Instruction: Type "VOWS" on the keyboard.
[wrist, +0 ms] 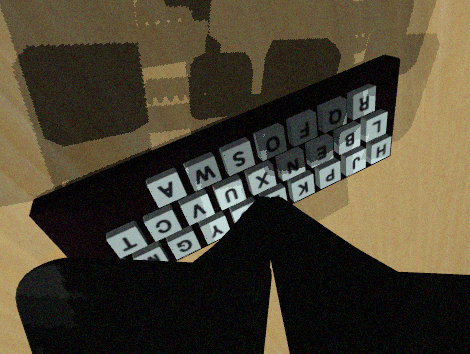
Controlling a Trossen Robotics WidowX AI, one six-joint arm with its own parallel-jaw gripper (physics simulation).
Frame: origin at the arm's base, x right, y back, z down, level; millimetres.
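Seen in the pictures: gripper, fingertip midpoint: point(268, 208).
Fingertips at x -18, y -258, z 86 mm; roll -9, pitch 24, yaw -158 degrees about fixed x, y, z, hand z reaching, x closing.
Note:
Offsets run from my fingertips to a thing's top centre. "spot": to the spot under its first point. Level surfaces: height alone.
The black keyboard {spot: dx +63, dy +9, dz +50 mm} point(90, 200) lies tilted across the wrist view, its letters upside down. The V key {dx +24, dy -23, dz +45 mm} point(199, 211) is in the middle row, the O key {dx -25, dy -9, dz +45 mm} point(273, 144), W key {dx +13, dy -5, dz +45 mm} point(204, 173) and S key {dx -6, dy -7, dz +45 mm} point(239, 158) are in the row farthest from the gripper. My gripper point(268, 208) is shut and empty. Its dark fingertips show over the near row, between the Y and K keys, and hide the keys there. Whether the tips touch a key cannot be told.
A wooden table top {dz +61 mm} point(430, 200) surrounds the keyboard. Dark shadows of the arm fall on the table beyond the keyboard and across the O, F, Q, N and E keys. The U key {dx +5, dy -25, dz +45 mm} point(230, 195) and X key {dx -13, dy -26, dz +45 mm} point(262, 180) lie just beyond the fingertips.

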